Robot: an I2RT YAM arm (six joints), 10 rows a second.
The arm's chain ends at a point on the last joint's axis. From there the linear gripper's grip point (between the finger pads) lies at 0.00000 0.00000 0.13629 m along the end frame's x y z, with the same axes.
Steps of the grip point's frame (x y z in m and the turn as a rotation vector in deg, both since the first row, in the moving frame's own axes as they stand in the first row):
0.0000, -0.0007, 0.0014, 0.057, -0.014, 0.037
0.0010, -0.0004, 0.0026, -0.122, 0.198, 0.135
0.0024, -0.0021, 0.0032, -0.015, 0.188, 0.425
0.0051, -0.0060, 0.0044, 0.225, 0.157, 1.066
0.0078, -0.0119, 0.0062, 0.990, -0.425, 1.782
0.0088, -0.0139, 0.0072, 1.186, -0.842, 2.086
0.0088, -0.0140, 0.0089, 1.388, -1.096, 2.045
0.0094, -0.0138, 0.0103, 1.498, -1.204, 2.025
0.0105, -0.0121, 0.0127, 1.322, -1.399, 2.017
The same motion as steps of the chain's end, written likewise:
0.0000, -0.0006, 0.0014, 0.057, -0.014, 0.037
0.0005, -0.0007, 0.0026, -0.122, 0.198, 0.135
0.0020, -0.0021, 0.0032, -0.015, 0.188, 0.425
0.0047, -0.0055, 0.0044, 0.225, 0.157, 1.066
0.0088, -0.0095, 0.0062, 0.990, -0.425, 1.782
0.0108, -0.0110, 0.0072, 1.186, -0.842, 2.086
0.0113, -0.0107, 0.0090, 1.388, -1.096, 2.045
0.0122, -0.0102, 0.0104, 1.498, -1.204, 2.025
0.0138, -0.0089, 0.0128, 1.322, -1.399, 2.017

